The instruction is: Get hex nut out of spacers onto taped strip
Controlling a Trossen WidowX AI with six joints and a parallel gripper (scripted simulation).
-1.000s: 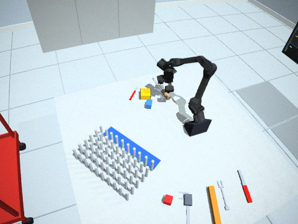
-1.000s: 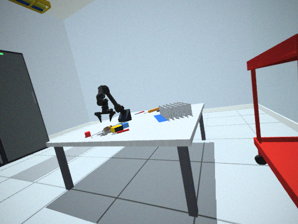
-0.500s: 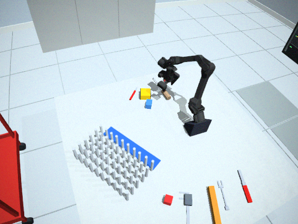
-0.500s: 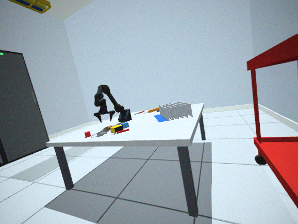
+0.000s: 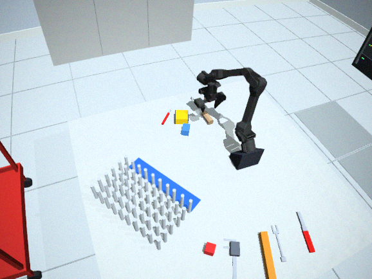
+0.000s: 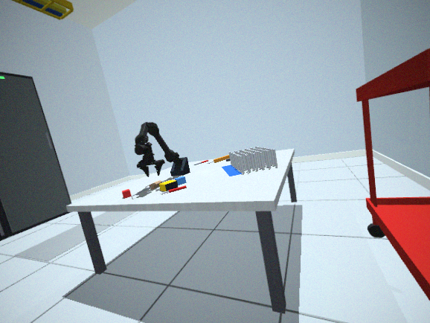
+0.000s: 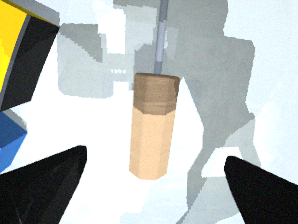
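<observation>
My gripper tip is 2 cm short of the metal rod, 10 cm to the left of it and 6 cm above it. The rest, counted from my gripper tip: fork tool: 7 cm behind, 82 cm to the left, 7 cm below; then blue taped strip: 36 cm ahead, 38 cm to the left, 8 cm below; then blue block: 16 cm ahead, 7 cm to the left, 6 cm below.
</observation>
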